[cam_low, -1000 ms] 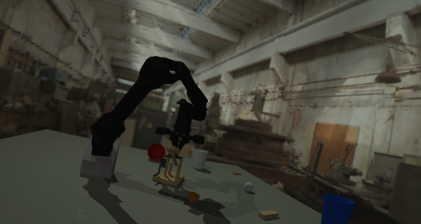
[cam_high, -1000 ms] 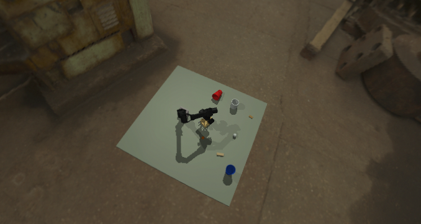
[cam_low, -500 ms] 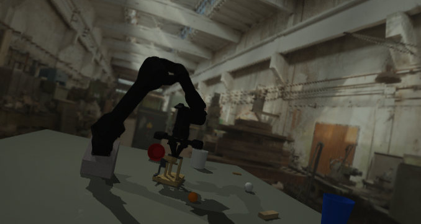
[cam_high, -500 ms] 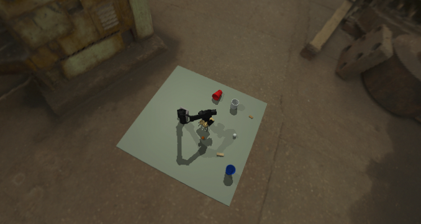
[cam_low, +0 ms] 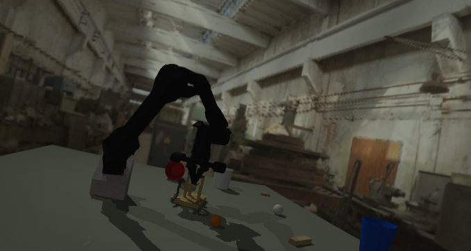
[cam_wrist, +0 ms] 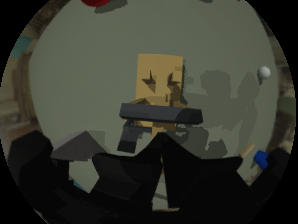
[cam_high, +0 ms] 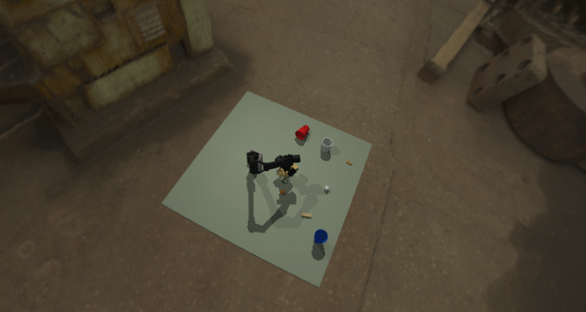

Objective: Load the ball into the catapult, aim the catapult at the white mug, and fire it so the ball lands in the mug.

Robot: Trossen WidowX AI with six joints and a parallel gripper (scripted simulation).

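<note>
Right now my gripper tip is 20 mm past the catapult, 20 mm to the right of it and 20 mm above it. Also, from my gripper tip: orange ball 50 mm ahead, 150 mm to the right, 50 mm below; then white mug 230 mm ahead, 380 mm to the left, 40 mm below; then white ball 360 mm ahead, 20 mm to the left, 50 mm below.
</note>
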